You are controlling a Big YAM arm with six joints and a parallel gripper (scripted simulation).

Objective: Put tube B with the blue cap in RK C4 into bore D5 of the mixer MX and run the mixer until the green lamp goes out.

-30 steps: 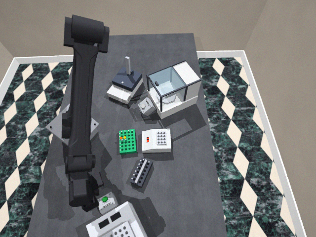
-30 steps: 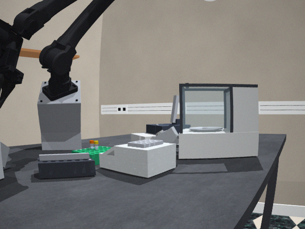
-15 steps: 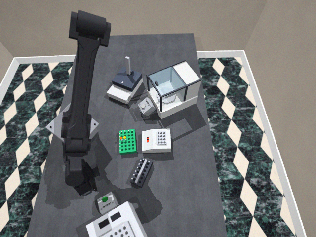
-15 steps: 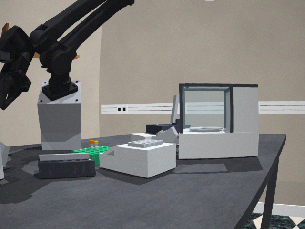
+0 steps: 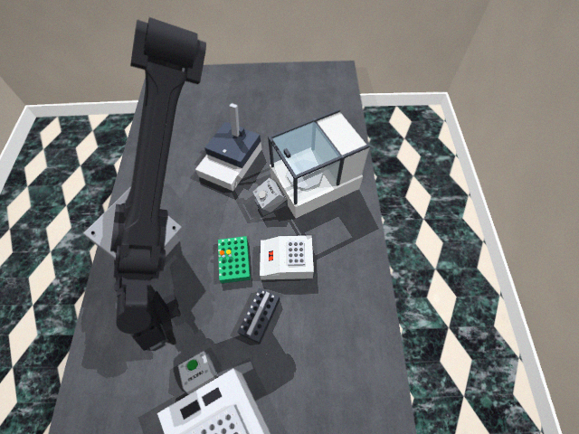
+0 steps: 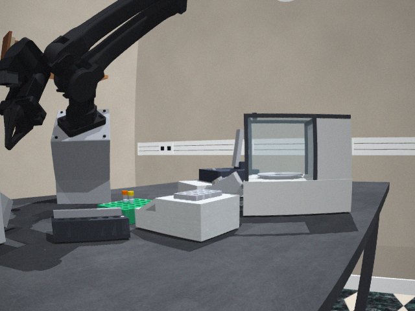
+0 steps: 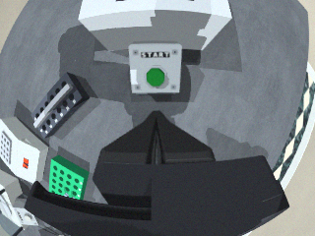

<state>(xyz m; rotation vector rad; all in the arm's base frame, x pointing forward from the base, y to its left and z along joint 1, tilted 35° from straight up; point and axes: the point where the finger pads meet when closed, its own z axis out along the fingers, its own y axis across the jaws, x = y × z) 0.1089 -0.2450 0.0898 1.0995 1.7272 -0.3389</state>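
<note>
Now: the green start key 2 cm ahead of my hand, 5 cm to the right of it and 9 cm below it. From my hand the other things lie so: orange-capped tube: 9 cm ahead, 25 cm to the left, 13 cm below; then dark magnet block: 19 cm ahead, 7 cm to the left, 14 cm below; then tube B: 8 cm ahead, 24 cm to the right.
</note>
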